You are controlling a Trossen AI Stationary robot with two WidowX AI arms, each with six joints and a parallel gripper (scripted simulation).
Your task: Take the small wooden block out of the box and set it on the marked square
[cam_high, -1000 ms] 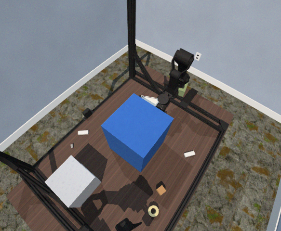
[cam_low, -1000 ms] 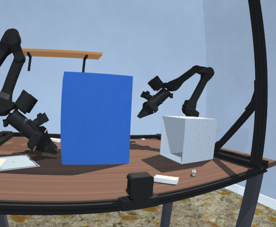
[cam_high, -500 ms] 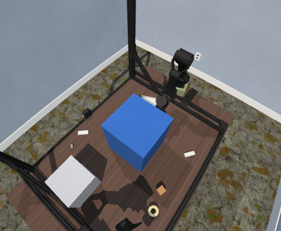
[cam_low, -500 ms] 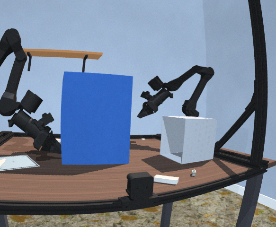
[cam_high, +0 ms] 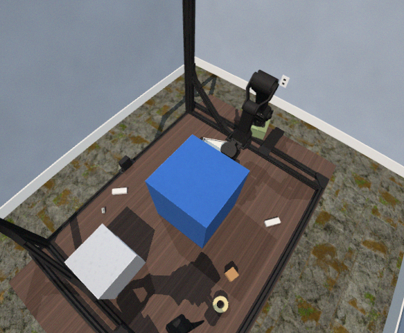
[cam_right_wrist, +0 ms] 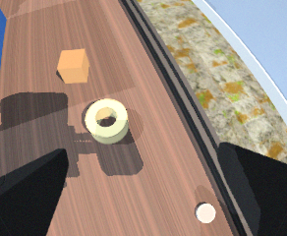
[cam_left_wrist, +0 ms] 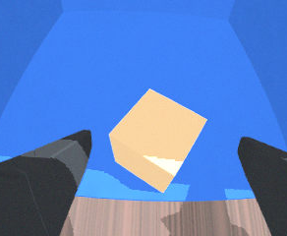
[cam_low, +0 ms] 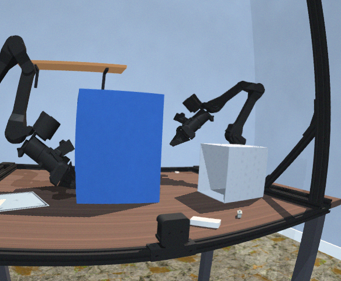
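My left gripper is now 180 mm to the right of the marked square, 60 mm past it and 40 mm above it.
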